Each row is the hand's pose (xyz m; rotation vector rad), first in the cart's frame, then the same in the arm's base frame.
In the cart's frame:
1: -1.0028 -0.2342 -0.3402 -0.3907 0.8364 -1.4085
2: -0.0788 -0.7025 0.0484 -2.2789 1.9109 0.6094
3: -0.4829 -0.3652 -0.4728 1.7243 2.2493 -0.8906
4: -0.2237 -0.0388 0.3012 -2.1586 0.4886 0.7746
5: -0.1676 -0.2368 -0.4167 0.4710 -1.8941 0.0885
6: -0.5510 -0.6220 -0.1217 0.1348 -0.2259 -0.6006
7: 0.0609 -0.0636 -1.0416 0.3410 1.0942 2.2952
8: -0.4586 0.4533 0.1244 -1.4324 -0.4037 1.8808
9: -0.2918 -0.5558 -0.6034 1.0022 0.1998 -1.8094
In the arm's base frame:
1: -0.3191 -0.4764 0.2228 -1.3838 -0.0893 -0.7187
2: 0.4211 0.3402 0.3195 2.2254 -0.5643 0.1616
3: 0.1174 -0.2428 -0.0220 0.1072 1.8046 -1.3623
4: -0.2464 0.5441 0.1237 2.4786 0.2691 -1.0133
5: 0.1791 0.0343 -0.2181 0.6772 -1.1523 1.5065
6: 0.1527 -0.0860 0.3879 -0.6719 -0.2953 0.5380
7: 0.3905 -0.2242 -0.8190 0.5185 -2.1951 -1.7500
8: -0.6888 0.3495 -0.1845 1.2803 0.1173 -2.1866
9: 0.4131 -0.2414 -0.0721 0.0545 -0.1015 -0.8118

